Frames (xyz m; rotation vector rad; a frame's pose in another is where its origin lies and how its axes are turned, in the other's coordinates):
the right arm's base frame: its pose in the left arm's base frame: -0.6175 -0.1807 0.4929 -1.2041 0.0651 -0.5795
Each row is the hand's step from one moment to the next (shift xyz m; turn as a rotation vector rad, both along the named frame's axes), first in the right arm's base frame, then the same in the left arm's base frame.
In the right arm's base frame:
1: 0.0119 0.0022 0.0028 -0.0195 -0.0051 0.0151
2: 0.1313 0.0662 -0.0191 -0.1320 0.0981 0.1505
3: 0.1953 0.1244 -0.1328 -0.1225 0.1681 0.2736
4: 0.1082 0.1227 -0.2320 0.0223 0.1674 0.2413
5: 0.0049 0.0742 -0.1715 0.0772 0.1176 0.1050
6: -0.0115 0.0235 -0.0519 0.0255 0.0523 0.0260
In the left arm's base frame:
1: 0.0120 -0.0025 0.0021 -0.0134 0.0207 0.0053
2: 0.1312 -0.0608 -0.0331 -0.0224 0.2123 -0.0644
3: 0.1689 -0.1741 -0.1115 0.0556 0.3300 -0.0782
4: 0.0594 -0.2201 -0.1691 0.1677 0.2362 -0.0532
5: -0.0266 -0.1324 -0.1293 0.1480 0.0825 -0.0460
6: -0.0187 -0.0339 -0.0433 0.0511 0.0229 -0.0305

